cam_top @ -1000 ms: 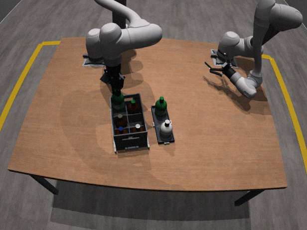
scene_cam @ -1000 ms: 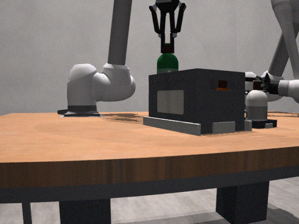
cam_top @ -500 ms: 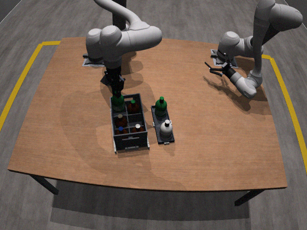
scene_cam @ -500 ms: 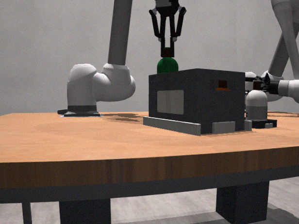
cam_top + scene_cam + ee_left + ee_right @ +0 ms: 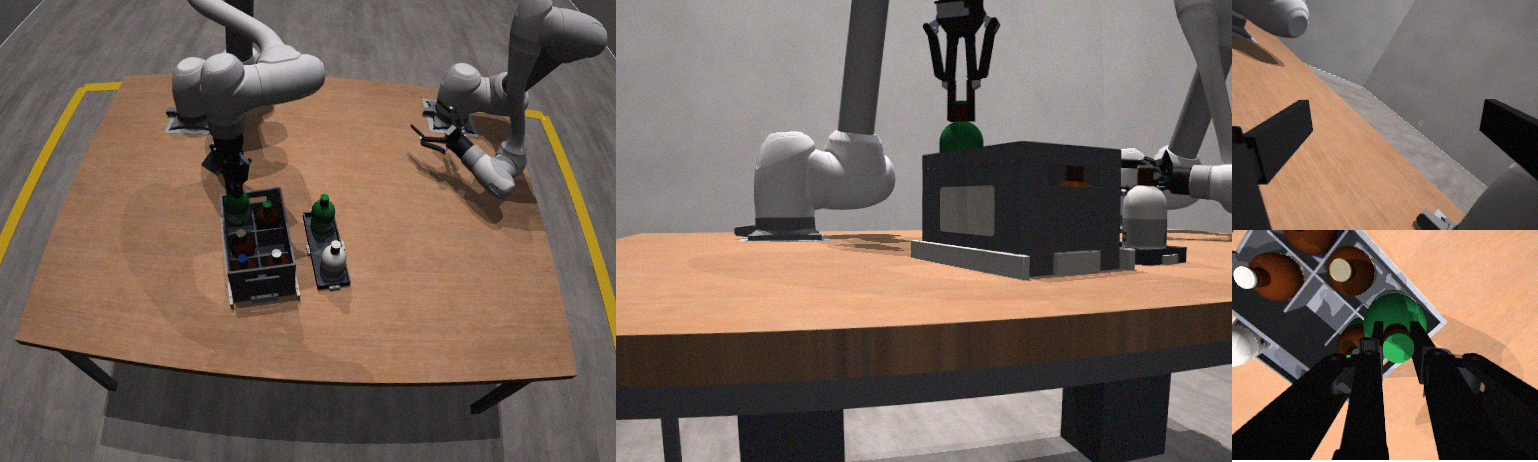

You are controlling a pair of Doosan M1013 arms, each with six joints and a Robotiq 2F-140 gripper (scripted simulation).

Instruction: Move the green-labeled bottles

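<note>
Now: right hand 18 cm above the crate, 8 cm short of it and 6 cm to the right of it. From my right hand the other things lie so: tray: 27 cm to the left, 25 cm below, 5 cm ahead; then white bottle: 28 cm to the left, 18 cm below, 13 cm ahead.
</note>
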